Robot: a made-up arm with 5 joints.
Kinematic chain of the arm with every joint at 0, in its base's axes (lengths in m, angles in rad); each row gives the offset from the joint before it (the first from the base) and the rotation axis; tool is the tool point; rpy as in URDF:
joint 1: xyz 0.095 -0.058 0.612 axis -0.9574 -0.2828 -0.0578
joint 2: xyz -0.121 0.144 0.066 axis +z
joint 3: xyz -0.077 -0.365 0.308 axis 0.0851 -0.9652 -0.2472
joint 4: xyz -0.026 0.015 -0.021 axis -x
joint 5: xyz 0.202 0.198 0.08 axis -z
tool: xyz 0.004 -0.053 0.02 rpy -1.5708 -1.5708 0
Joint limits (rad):
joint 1: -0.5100..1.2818
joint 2: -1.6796..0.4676
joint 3: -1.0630..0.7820
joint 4: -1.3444..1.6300
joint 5: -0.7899..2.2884
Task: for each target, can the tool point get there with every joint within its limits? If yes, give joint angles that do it. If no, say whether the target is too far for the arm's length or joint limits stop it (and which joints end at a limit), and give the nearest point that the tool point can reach.
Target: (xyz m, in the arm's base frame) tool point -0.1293 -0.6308 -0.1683
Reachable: no: joint limits stop it (at a limit: joint 1, joint 2, joint 4, joint 5) | nearest point -0.2026 0.0800 0.2351 | short by 0.821 m
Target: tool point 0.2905 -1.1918 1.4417
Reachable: no: too far | nearest point 0.1437 -0.6208 1.0266 | short by 0.721 m
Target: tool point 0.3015 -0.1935 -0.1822
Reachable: no: joint limits stop it (at a limit: joint 1, joint 2, joint 5) | nearest point -0.1632 0.1570 0.1765 | short by 0.684 m
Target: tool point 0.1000 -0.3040 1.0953
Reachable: yes | joints -0.1395 -0.0132 -0.0902 -0.8362 0.1119
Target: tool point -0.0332 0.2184 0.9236
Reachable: yes | joints 0.9756 -0.2074 -0.3509 -0.3586 -0.4974
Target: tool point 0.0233 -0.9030 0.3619
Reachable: no: joint limits stop it (at a limit: joint 1, joint 4, joint 5) | nearest point 0.0343 -0.4511 0.7976 | short by 0.628 m
